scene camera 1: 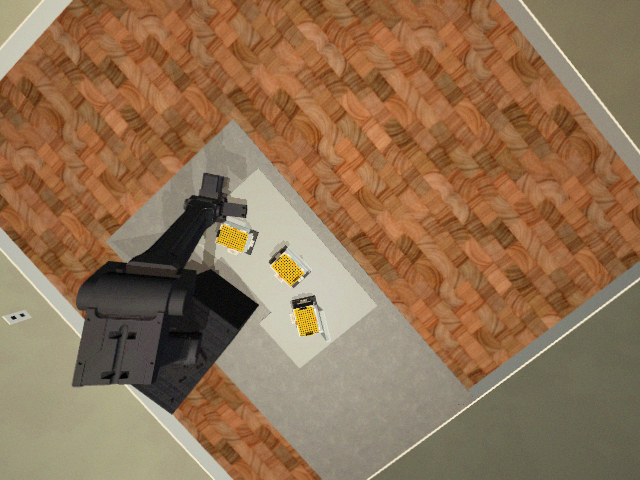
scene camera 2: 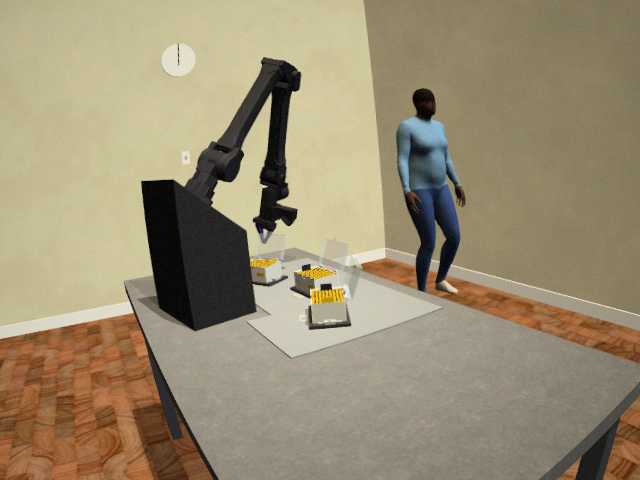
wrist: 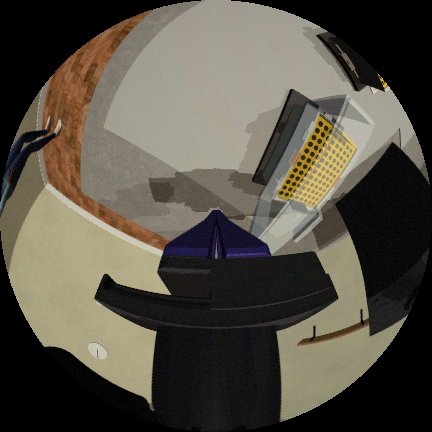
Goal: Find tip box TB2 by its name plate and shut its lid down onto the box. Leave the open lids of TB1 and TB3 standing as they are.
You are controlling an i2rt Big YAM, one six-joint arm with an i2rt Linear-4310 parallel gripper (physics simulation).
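Pixels of known places: gripper, fingertip midpoint: [scene camera 2: 263, 243] [wrist: 215, 215]; arm's base, origin of the base link: [scene camera 2: 193, 201].
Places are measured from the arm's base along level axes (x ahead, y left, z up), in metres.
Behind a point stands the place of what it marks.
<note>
TB2 [scene camera 1: 232, 237] [scene camera 2: 266, 270] @[y 0.197, x 0.231, z -0.277 m] [wrist: 320, 160], a white box with a yellow rack, is nearest the gripper; its name plate is unreadable here. Its clear lid [scene camera 2: 276, 246] @[y 0.290, x 0.297, z -0.223 m] [wrist: 285, 225] @[y 0.323, x 0.283, z -0.182 m] stands open. My gripper [scene camera 2: 265, 238] @[y 0.381, x 0.273, z -0.225 m] [wrist: 215, 215] @[y 0.381, x 0.273, z -0.225 m] is shut and empty, fingertips pointing down beside the upper part of this lid; whether they touch it I cannot tell. In scene camera 1 the arm hides the fingertips. TB3 [scene camera 1: 287, 268] [scene camera 2: 315, 281] is the middle box, its lid [scene camera 2: 334, 253] @[y 0.057, x 0.418, z -0.221 m] upright. TB1 [scene camera 1: 306, 320] [scene camera 2: 328, 310] is farthest from the gripper, its lid [scene camera 1: 324, 322] @[y -0.195, x 0.378, z -0.182 m] [scene camera 2: 353, 279] @[y -0.260, x 0.338, z -0.211 m] open.
The boxes stand on a pale mat [scene camera 1: 279, 206] @[y 0.279, x 0.448, z -0.326 m] [scene camera 2: 382, 310] @[y -0.220, x 0.435, z -0.326 m] [wrist: 200, 75] @[y 0.314, x 0.384, z -0.326 m] on a grey table [scene camera 1: 361, 387] @[y -0.591, x 0.322, z -0.329 m] [scene camera 2: 361, 397] @[y -0.598, x 0.196, z -0.329 m]. A tall black pedestal [scene camera 1: 227, 297] @[y 0.074, x 0.096, z -0.221 m] [scene camera 2: 206, 263] @[y -0.081, x 0.009, z -0.157 m] [wrist: 390, 215] @[y 0.111, x 0.082, z -0.213 m] stands beside the mat. A person [scene camera 2: 423, 155] stands beyond the table.
</note>
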